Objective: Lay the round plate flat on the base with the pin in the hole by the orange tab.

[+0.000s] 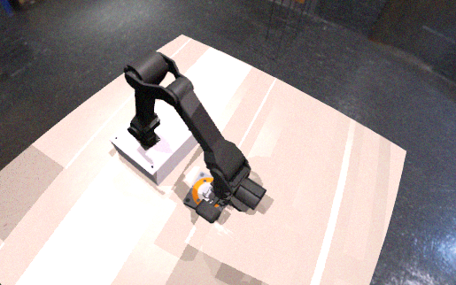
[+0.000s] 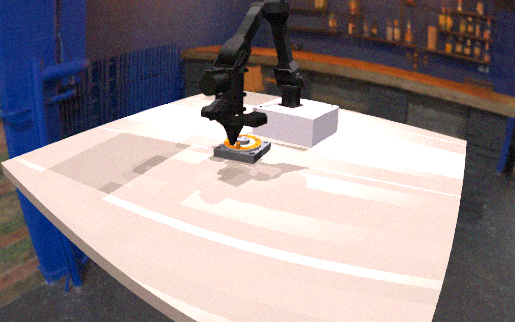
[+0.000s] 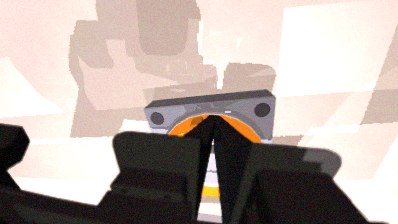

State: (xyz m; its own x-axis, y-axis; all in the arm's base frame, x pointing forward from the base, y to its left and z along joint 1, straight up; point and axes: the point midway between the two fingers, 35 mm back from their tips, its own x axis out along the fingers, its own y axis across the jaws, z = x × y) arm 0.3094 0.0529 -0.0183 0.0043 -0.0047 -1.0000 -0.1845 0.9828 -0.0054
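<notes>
Now: gripper tip 30 mm past the round plate.
</notes>
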